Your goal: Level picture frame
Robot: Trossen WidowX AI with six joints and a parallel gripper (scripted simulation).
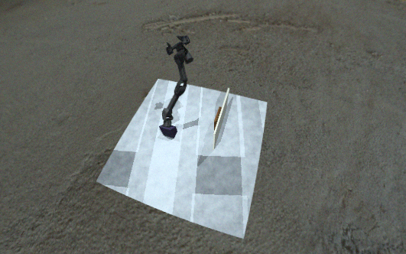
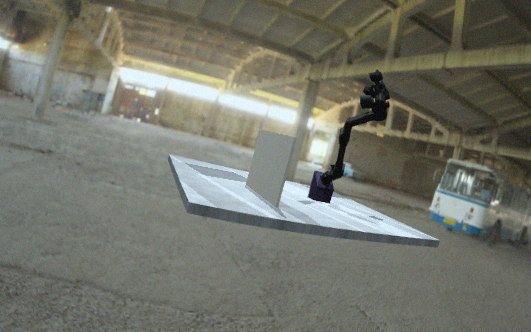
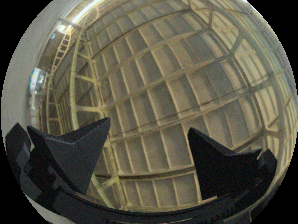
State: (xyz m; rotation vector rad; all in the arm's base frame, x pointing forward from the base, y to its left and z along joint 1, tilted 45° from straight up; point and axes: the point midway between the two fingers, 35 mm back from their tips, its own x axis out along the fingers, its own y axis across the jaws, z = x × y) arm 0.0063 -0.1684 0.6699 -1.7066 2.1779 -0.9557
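My gripper tip is 590 mm above the picture frame, 380 mm short of it and 190 mm to the left of it. From my gripper tip the other things lie so: wall panel (590 mm below, 400 mm ahead, 190 mm to the right).
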